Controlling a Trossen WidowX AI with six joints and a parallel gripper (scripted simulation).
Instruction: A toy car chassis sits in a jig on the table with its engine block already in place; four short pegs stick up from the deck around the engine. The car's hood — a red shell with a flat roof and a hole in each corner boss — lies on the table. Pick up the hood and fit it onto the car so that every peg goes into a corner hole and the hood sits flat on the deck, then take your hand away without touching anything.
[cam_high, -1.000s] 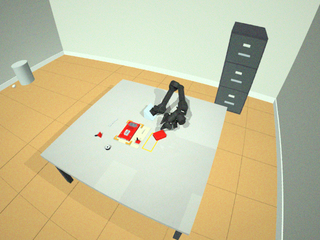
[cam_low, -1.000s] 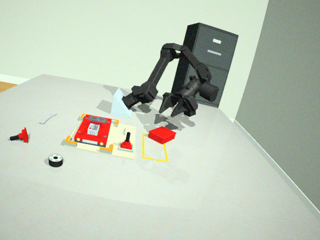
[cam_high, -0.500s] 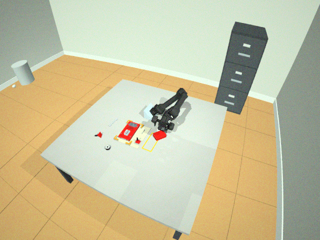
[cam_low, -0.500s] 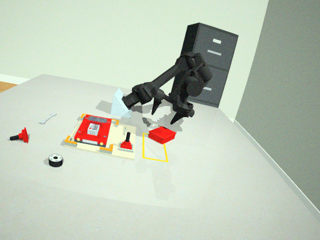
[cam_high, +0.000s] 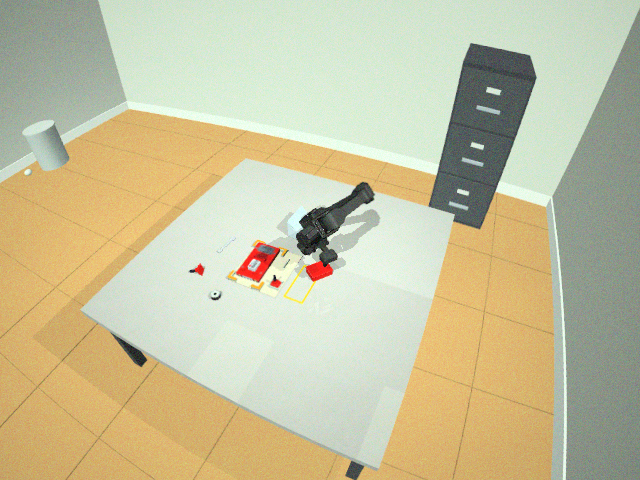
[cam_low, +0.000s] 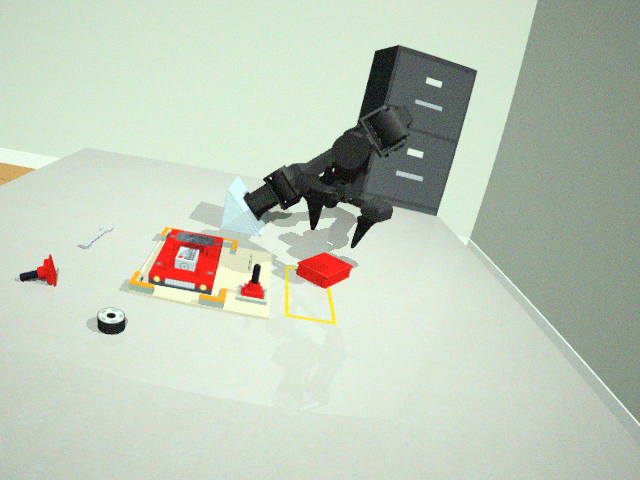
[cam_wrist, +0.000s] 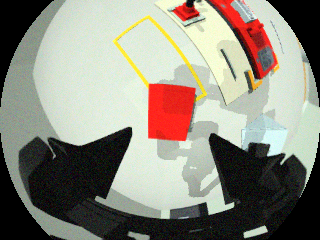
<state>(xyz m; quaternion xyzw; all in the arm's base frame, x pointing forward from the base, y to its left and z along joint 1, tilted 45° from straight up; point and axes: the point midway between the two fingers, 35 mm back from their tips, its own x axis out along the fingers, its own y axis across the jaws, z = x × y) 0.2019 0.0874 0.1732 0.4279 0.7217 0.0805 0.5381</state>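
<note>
The red hood lies 60 mm below my gripper tip. Also, from my gripper tip: black post (160 mm ahead, 120 mm to the right, 40 mm below); then black wheel (330 mm ahead, 290 mm to the right, 70 mm below); then white engine block (130 mm ahead, 240 mm to the right, 50 mm below).
</note>
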